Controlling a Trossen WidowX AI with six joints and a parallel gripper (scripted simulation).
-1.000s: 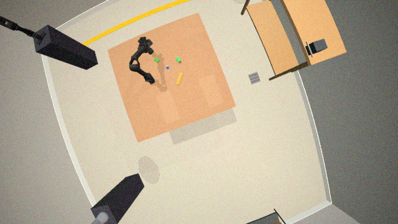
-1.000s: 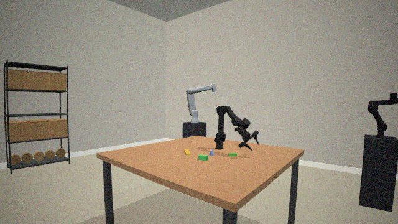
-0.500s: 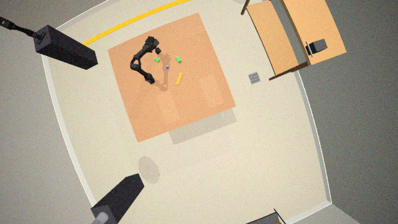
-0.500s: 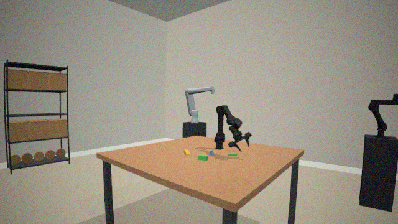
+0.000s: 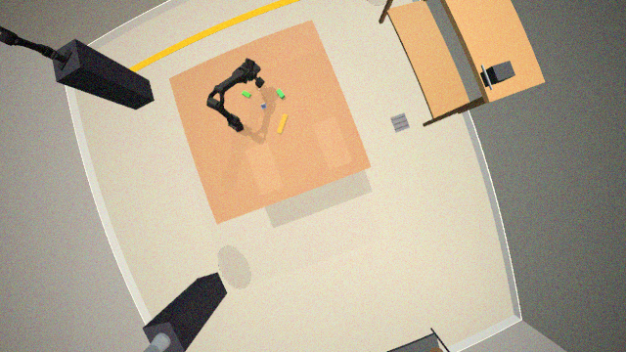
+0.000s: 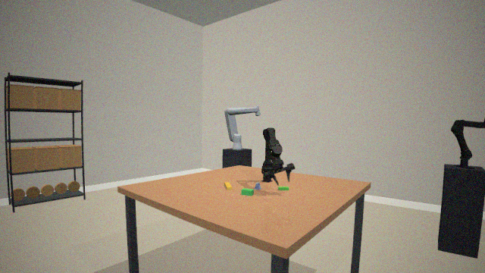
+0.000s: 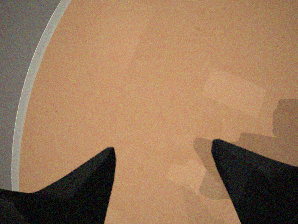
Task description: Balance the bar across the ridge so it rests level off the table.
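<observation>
Now: gripper tip 18 cm to the left of the green block, 12 cm short of it and 6 cm above it. The rest, counted from my gripper tip: yellow bar: 40 cm to the right, 7 cm below, 5 cm ahead.
</observation>
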